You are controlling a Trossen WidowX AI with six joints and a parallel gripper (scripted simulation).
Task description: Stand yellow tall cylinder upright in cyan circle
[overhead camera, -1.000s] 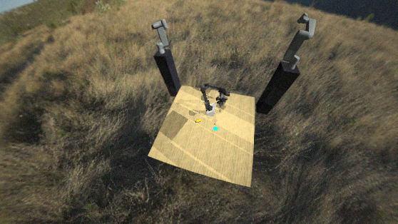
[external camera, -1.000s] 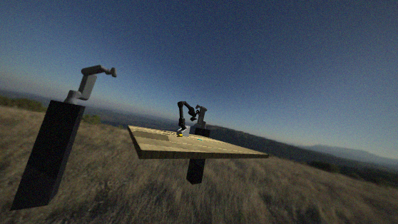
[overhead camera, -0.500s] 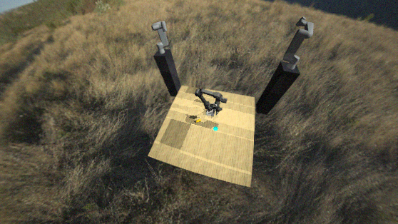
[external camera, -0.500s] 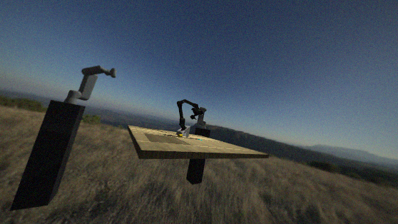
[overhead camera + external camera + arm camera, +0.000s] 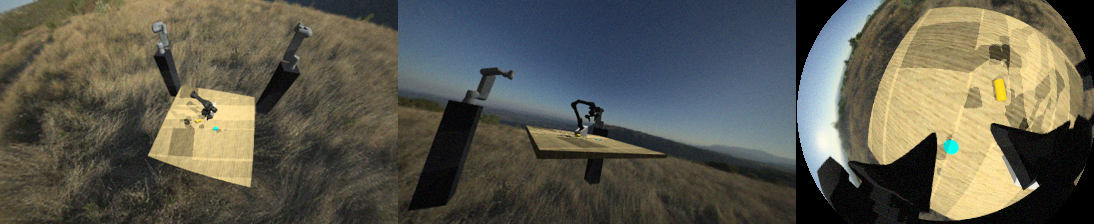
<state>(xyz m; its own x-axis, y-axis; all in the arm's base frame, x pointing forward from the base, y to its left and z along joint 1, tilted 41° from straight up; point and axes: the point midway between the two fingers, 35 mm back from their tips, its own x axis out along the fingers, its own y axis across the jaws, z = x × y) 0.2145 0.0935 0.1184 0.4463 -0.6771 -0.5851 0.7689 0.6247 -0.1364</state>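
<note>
Right now the yellow tall cylinder is 5 cm behind my gripper tip, 13 cm to the right of it and 19 cm below it. Also, from my gripper tip: cyan circle: 1 cm ahead, 13 cm to the left, 21 cm below.
</note>
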